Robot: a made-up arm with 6 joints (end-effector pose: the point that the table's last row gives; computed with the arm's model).
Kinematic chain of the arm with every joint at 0, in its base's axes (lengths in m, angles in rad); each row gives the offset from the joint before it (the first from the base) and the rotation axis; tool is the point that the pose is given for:
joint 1: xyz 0 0 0.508 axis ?
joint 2: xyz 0 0 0 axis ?
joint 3: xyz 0 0 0.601 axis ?
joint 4: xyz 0 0 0 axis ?
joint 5: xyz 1.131 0 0 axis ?
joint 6: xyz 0 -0.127 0 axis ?
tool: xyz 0 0 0
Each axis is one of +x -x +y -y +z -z.
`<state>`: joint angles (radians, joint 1 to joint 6).
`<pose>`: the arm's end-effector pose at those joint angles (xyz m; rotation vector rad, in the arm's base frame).
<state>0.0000 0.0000 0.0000 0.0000 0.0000 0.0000</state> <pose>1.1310 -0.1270 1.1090 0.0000 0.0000 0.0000</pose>
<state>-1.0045 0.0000 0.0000 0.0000 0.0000 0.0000</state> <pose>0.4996 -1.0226 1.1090 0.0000 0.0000 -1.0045</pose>
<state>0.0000 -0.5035 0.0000 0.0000 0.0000 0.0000</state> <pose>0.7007 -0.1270 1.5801 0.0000 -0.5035 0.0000</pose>
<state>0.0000 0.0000 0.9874 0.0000 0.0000 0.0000</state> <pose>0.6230 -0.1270 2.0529 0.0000 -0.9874 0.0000</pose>
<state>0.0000 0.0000 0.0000 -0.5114 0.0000 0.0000</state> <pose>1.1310 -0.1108 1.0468 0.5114 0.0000 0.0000</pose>
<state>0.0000 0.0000 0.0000 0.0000 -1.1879 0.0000</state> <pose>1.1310 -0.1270 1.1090 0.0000 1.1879 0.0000</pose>
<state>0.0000 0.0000 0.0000 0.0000 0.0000 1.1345</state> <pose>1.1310 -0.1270 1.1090 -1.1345 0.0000 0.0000</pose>
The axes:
joint 1: +z
joint 2: +y
joint 3: -y
joint 4: -x
joint 5: -y
joint 6: -x

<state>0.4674 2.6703 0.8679 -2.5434 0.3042 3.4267</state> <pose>-0.0976 0.0683 -1.1119 -1.1823 1.8294 1.0591</pose>
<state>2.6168 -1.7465 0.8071 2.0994 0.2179 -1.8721</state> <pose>1.3471 -0.8539 0.9391 2.4764 -1.0432 0.8462</pose>
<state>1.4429 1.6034 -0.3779 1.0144 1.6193 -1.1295</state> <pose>0.0982 0.2376 -0.5917 0.4279 1.7463 1.8048</pose>
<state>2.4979 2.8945 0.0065 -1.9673 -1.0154 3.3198</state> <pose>0.7522 -0.6257 -0.2451 1.3759 -0.8925 -1.6961</pose>
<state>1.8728 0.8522 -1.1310 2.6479 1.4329 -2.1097</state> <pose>-0.1229 0.0185 -0.1566 1.4073 -1.9103 -0.6449</pose>
